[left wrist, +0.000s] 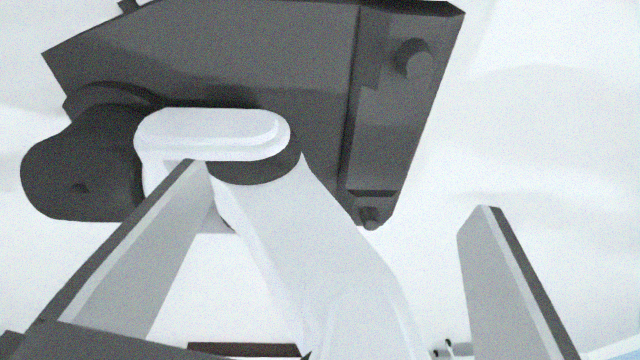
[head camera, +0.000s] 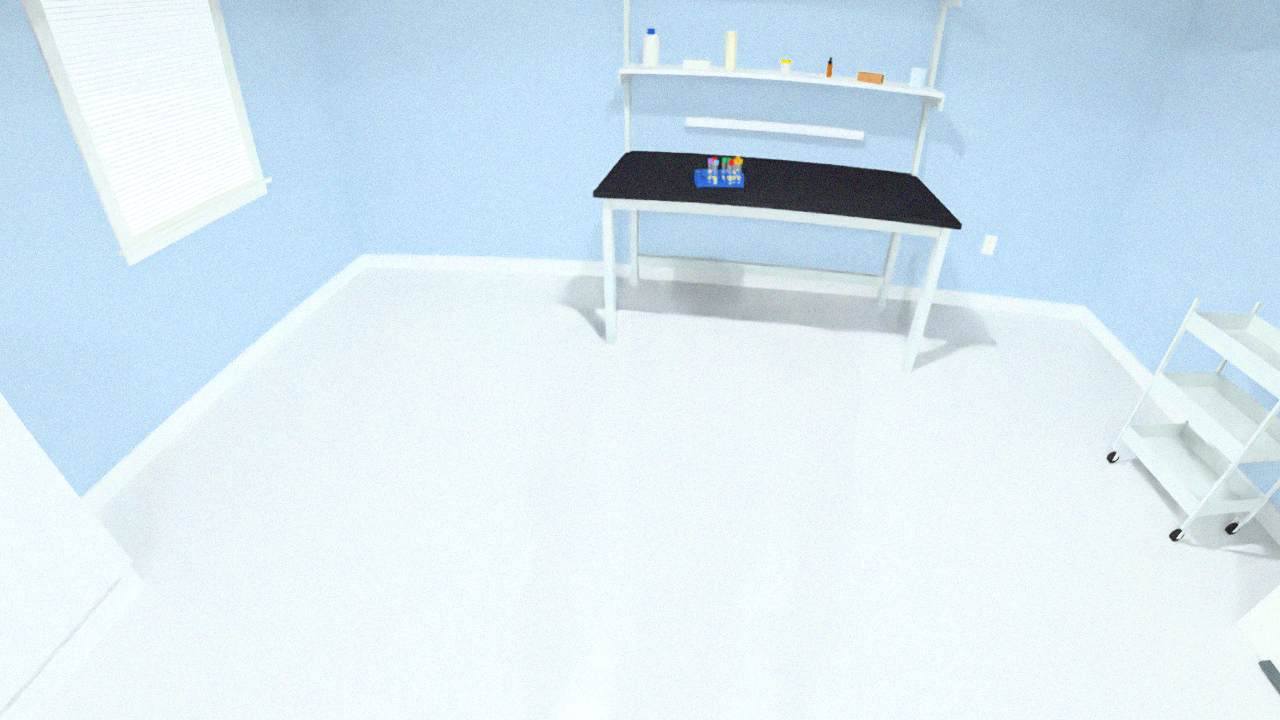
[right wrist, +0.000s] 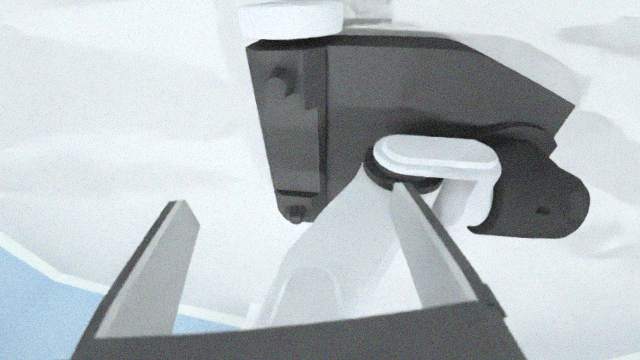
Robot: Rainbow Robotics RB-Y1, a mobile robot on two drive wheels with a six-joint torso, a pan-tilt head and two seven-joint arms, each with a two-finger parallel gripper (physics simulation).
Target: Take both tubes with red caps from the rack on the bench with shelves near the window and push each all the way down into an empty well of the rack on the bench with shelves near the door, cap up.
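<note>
A blue rack stands on the black top of the bench with shelves near the window, left of the bench's middle, far across the room. Several upright tubes with coloured caps stand in it; small red caps show among purple, green and orange ones, too small to tell apart surely. The rack near the door does not show in the head view. My left gripper is open and empty, with its fingers wide apart beside my own arm and base. My right gripper is open and empty too, far from the bench.
A window is in the left wall. A shelf with bottles and small items hangs above the bench. A white three-tier cart stands at the right. A white cabinet-like surface shows at the lower left.
</note>
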